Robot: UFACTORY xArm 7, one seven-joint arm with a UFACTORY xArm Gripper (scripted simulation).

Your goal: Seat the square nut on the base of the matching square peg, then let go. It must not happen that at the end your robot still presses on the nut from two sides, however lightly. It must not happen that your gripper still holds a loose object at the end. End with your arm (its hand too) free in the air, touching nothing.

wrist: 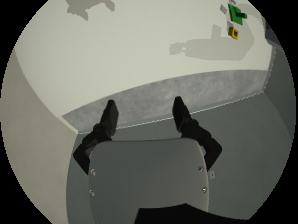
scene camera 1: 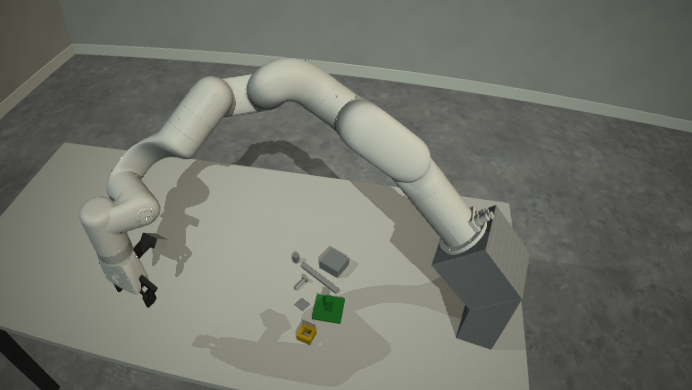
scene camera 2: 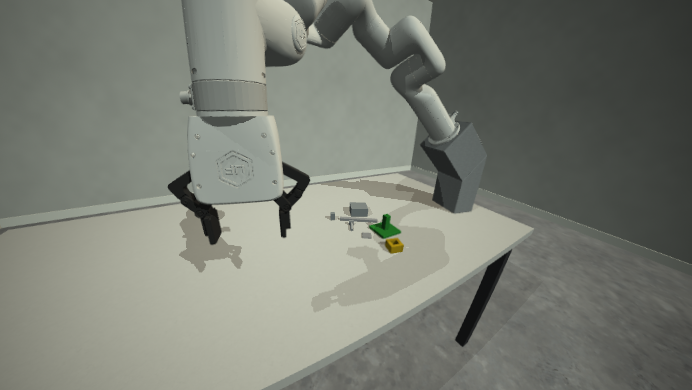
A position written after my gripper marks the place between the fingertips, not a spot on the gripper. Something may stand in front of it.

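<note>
My gripper [scene camera 2: 250,235], [scene camera 1: 137,295] and [wrist: 144,104] is visible.
</note>
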